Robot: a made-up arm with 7 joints.
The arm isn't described. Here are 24 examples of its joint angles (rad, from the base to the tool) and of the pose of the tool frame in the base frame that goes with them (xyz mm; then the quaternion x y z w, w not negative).
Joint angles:
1: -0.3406 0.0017 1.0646 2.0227 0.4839 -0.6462 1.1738
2: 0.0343 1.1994 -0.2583 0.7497 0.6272 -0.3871 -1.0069
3: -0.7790 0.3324 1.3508 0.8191 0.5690 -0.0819 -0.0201
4: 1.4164 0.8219 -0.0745 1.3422 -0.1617 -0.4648 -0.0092
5: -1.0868 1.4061 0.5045 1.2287 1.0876 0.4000 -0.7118
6: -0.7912 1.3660 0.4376 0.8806 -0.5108 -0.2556 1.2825
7: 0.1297 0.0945 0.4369 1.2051 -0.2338 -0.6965 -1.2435
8: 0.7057 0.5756 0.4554 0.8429 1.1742 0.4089 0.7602
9: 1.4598 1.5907 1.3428 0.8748 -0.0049 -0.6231 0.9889
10: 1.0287 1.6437 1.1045 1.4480 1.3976 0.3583 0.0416
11: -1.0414 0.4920 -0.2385 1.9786 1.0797 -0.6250 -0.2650
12: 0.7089 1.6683 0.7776 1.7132 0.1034 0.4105 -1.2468
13: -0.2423 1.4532 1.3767 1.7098 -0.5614 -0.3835 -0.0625
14: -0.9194 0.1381 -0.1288 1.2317 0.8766 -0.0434 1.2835
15: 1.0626 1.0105 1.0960 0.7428 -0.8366 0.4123 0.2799
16: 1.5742 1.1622 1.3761 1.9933 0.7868 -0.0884 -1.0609
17: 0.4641 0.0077 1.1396 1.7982 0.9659 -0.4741 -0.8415
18: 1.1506 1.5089 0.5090 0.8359 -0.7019 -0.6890 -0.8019
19: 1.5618 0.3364 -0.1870 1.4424 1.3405 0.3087 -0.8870
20: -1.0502 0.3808 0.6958 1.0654 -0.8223 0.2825 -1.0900
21: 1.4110 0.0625 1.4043 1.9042 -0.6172 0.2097 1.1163
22: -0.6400 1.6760 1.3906 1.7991 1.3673 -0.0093 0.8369
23: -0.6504 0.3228 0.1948 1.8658 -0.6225 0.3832 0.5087
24: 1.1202 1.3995 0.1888 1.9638 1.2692 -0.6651 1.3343
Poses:
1: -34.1 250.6 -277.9 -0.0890 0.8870 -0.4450 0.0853
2: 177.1 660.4 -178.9 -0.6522 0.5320 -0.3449 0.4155
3: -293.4 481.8 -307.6 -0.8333 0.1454 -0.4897 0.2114
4: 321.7 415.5 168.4 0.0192 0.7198 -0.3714 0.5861
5: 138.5 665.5 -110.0 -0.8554 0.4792 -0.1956 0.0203
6: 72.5 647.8 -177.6 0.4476 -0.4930 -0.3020 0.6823
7: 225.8 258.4 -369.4 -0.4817 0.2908 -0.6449 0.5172
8: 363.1 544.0 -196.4 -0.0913 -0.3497 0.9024 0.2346
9: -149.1 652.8 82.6 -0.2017 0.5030 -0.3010 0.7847
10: -183.9 591.0 183.8 0.2540 0.5324 -0.6622 0.4621
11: -147.1 300.4 -289.1 0.4648 -0.2613 0.8072 0.2532
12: -19.7 463.4 241.0 -0.1566 0.0723 -0.3506 0.9205
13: 108.2 500.5 108.1 -0.2089 0.7213 0.1232 0.6488
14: -210.2 209.1 -410.8 0.1003 -0.1399 0.7127 0.6801
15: 234.0 691.5 44.3 -0.6990 0.3280 -0.5980 0.2147
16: -36.4 500.8 -11.9 0.4722 -0.3286 -0.4983 0.6487
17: 180.4 322.0 -284.3 -0.0935 -0.2824 -0.8267 0.4776
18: 54.8 662.1 175.1 -0.2699 0.3784 -0.0874 0.8811
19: 422.5 306.6 239.5 0.0038 -0.3354 0.9341 0.1221
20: -230.1 410.3 -364.4 -0.6825 0.6089 0.3704 0.1617
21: 277.9 307.4 56.1 -0.1811 0.5417 -0.7641 0.2999
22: 121.8 496.9 196.4 -0.2008 -0.9062 0.3286 0.1749
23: 1.3 214.4 -337.3 0.4998 -0.7538 0.1345 0.4050
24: 69.1 496.3 137.2 0.4698 0.8458 0.0879 0.2370
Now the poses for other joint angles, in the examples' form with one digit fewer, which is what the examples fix.
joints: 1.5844 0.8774 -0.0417 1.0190 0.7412 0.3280 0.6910
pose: 293 540 231 0.090 0.727 -0.680 0.024
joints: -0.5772 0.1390 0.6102 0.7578 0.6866 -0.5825 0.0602
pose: -176 323 -472 -0.727 0.291 -0.622 0.018
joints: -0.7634 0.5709 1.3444 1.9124 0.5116 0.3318 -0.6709
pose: -88 462 -97 -0.672 0.396 -0.450 0.434
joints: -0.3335 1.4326 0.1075 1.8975 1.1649 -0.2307 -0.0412
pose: 184 499 -32 0.188 -0.761 0.582 0.216
